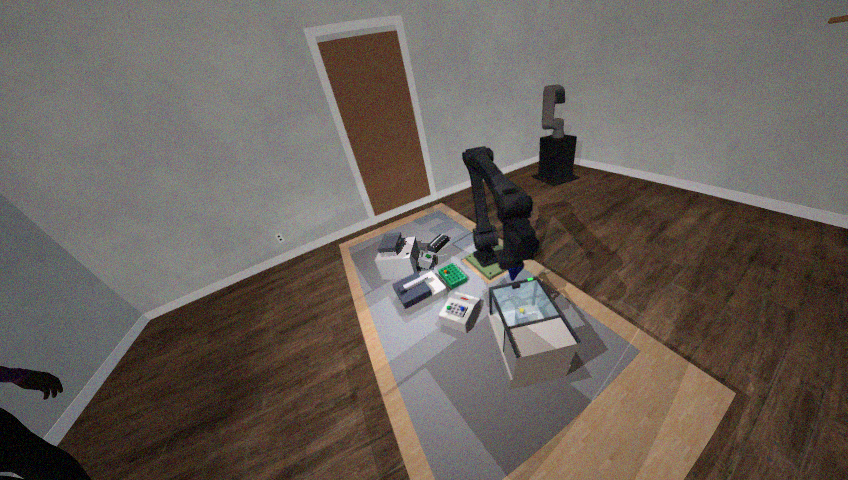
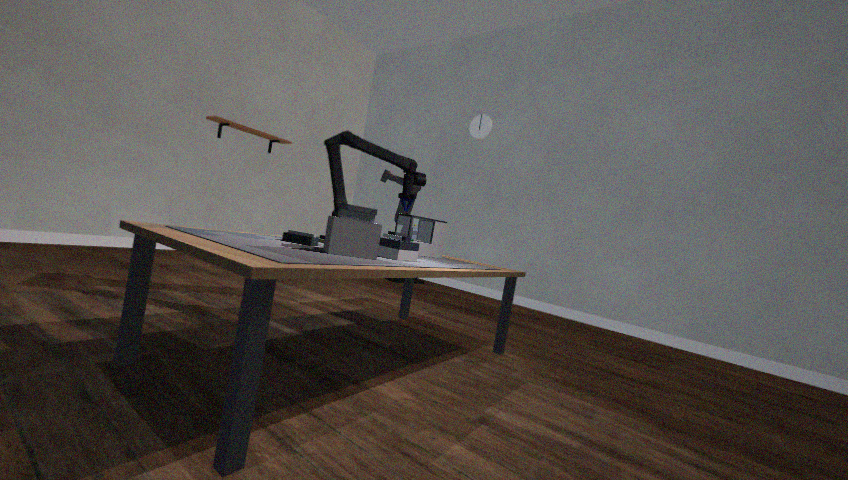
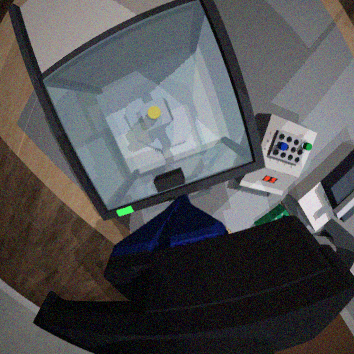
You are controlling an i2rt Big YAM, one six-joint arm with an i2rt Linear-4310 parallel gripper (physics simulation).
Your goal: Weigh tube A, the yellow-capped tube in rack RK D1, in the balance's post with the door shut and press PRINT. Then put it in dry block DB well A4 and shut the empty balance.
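Where they show: gripper, between the fingertips: [image 1: 512,279] [image 2: 406,211] [image 3: 184,200]; arm's base, origin of its link: [image 1: 485,258].
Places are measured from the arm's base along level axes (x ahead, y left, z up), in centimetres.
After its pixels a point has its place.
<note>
The balance [image 1: 540,346] @(x 13.1, y 58.0, z 18.7 cm) [image 2: 414,229] @(x 15.8, y 38.3, z 12.2 cm) [image 3: 229,70] @(x 16.5, y 43.4, z 19.5 cm) is a glass chamber in a dark frame on a white base. Tube A, seen as a yellow cap [image 3: 154,112] [image 1: 522,310], stands upright in the post inside it. The glass top with its dark handle [image 3: 169,179] @(x 8.1, y 38.6, z 20.6 cm) looks drawn shut, and a green light [image 3: 125,211] @(x 2.4, y 37.7, z 19.8 cm) glows on the frame. My gripper [image 3: 184,200] @(x 8.3, y 36.6, z 21.2 cm) [image 1: 514,271] @(x 8.3, y 36.6, z 21.2 cm) [image 2: 405,206] @(x 8.3, y 36.6, z 21.2 cm) has blue fingers, shut and empty. It hangs just above the chamber's near edge by the handle. The dry block [image 3: 288,149] @(x 25.6, y 27.3, z 5.3 cm) [image 1: 459,310] @(x 25.0, y 28.7, z 5.3 cm) stands beside the balance with a blue-capped tube [image 3: 282,145] @(x 23.9, y 29.6, z 7.1 cm) in it.
The green rack [image 1: 453,274] @(x 19.2, y 5.0, z 1.3 cm) [image 3: 272,215] @(x 19.1, y 10.4, z 0.4 cm) lies beyond the dry block, near the arm's base. Several grey and white instruments [image 1: 395,253] @(x 42.5, y -9.3, z 13.1 cm) stand at the far end of the grey mat [image 1: 474,406] @(x 32.5, y 58.8, z -1.7 cm). The table's wooden rim [image 1: 683,406] @(x -20.4, y 81.8, z -2.0 cm) runs along the right.
</note>
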